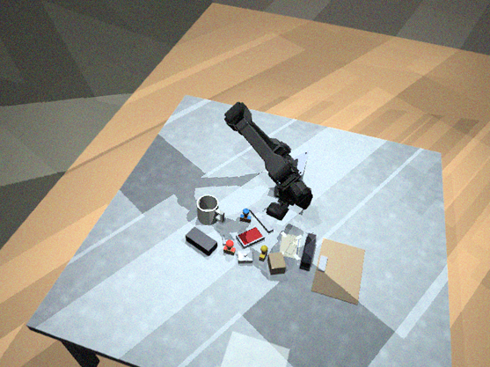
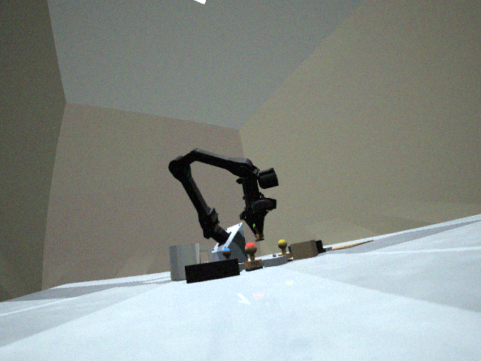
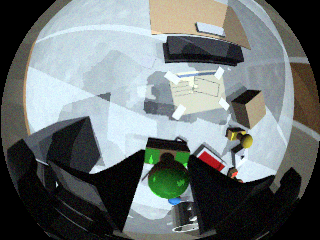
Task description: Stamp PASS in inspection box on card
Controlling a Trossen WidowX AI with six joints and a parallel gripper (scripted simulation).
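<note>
The cream card lies 7 cm ahead of my gripper tip, 5 cm to the left of it and 10 cm below it. The rest, counted from my gripper tip: blue-knobbed stamp 1 cm behind, 14 cm to the right, 8 cm below; then red ink pad 7 cm ahead, 10 cm to the right, 9 cm below; then green-knobbed stamp right at my gripper tip.
</note>
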